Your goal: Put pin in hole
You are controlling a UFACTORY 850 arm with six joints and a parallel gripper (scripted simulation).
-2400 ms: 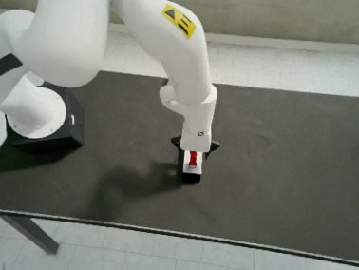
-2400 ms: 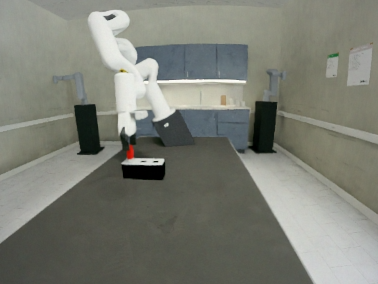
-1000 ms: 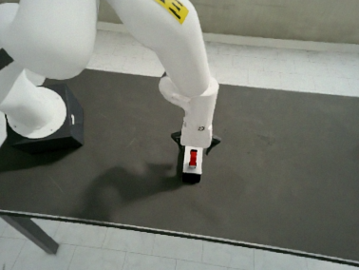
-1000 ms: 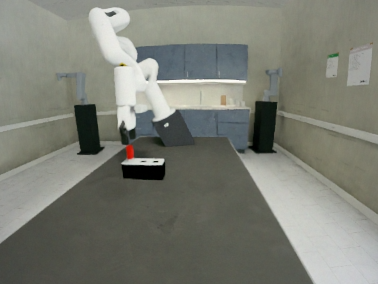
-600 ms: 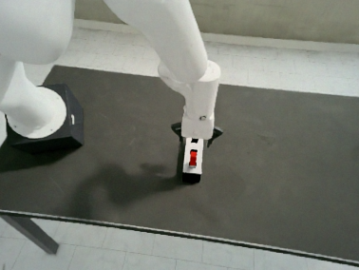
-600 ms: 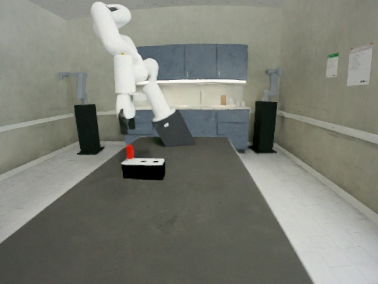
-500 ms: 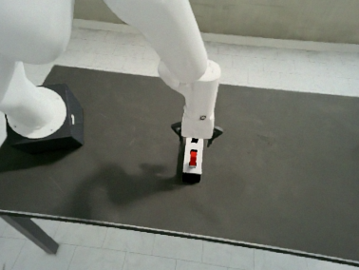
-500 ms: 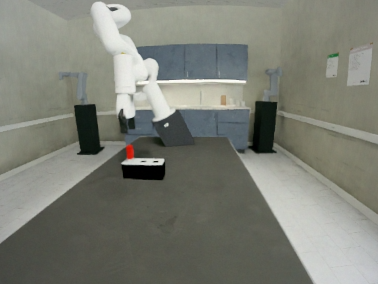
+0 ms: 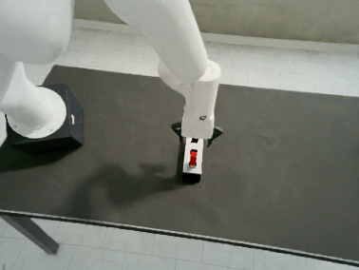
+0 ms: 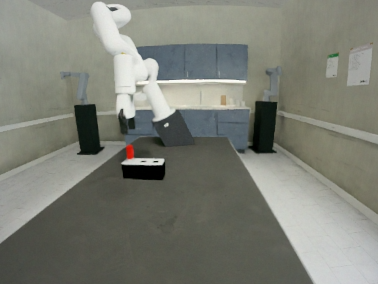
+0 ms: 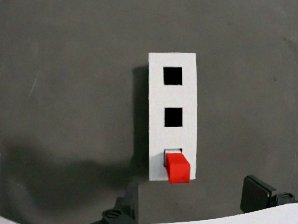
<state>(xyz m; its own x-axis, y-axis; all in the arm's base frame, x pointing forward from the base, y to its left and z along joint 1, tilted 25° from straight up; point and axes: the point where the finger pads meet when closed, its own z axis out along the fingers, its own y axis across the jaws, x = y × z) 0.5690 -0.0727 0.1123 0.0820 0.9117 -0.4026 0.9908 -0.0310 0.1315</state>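
Right now my hand is 100 mm above the pin. Also, from my hand: block: 190 mm below, 60 mm to the left, 10 mm ahead.
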